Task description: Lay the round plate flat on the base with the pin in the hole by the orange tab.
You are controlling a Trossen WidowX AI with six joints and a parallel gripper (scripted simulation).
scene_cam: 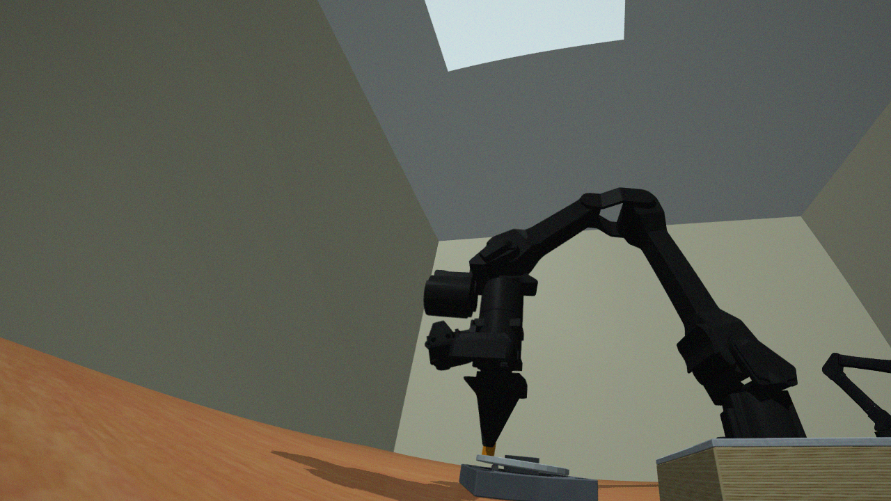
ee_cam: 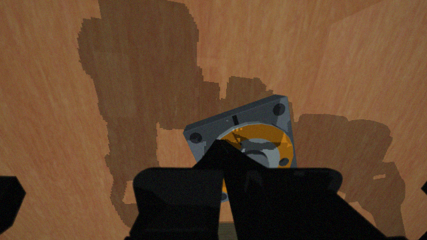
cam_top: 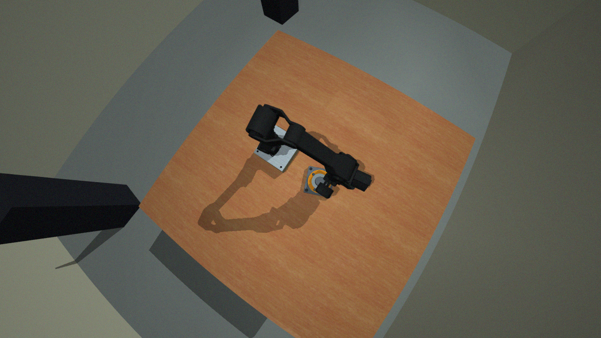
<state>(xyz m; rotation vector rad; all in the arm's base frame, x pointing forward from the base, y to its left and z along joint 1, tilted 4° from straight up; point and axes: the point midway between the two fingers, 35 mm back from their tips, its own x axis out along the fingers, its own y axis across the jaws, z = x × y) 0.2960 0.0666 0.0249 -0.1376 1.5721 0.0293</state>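
Right now my gripper tip is 1 cm past the round plate, 3 cm to the left of it and 1 cm above it. The rest, counted from my gripper tip: base 3 cm behind, 4 cm to the right, 2 cm below.
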